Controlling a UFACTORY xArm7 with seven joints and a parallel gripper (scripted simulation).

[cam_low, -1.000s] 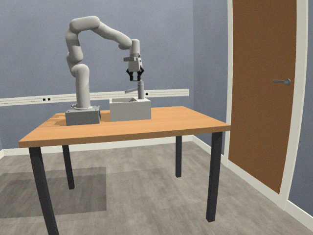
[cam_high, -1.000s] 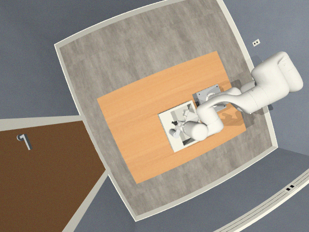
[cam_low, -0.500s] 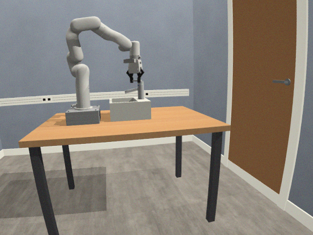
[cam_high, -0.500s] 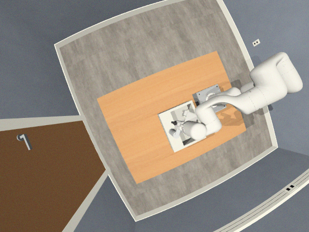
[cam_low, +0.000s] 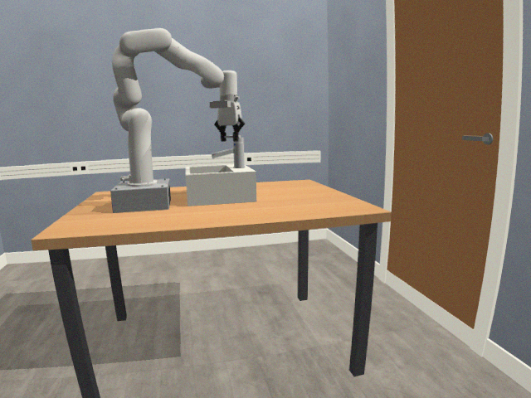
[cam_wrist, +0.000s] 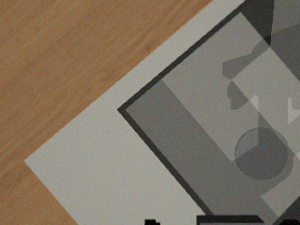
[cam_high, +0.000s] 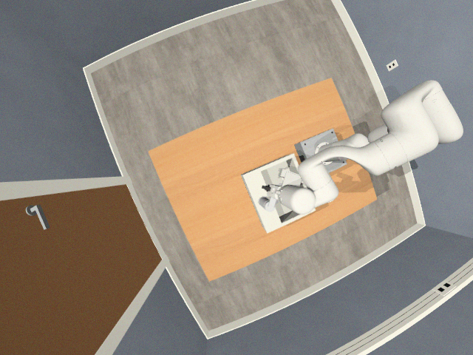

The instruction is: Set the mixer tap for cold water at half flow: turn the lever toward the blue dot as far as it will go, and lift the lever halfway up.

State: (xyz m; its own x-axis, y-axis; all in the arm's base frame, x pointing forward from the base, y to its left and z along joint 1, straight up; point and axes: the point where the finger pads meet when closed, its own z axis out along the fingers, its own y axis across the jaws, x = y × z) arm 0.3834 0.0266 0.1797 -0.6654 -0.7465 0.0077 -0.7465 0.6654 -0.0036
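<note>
Now: hand 2 cm to the right of the lever and 2 cm short of it. Also, from my hand: white sink block (23 cm below, 7 cm behind, 6 cm to the left).
</note>
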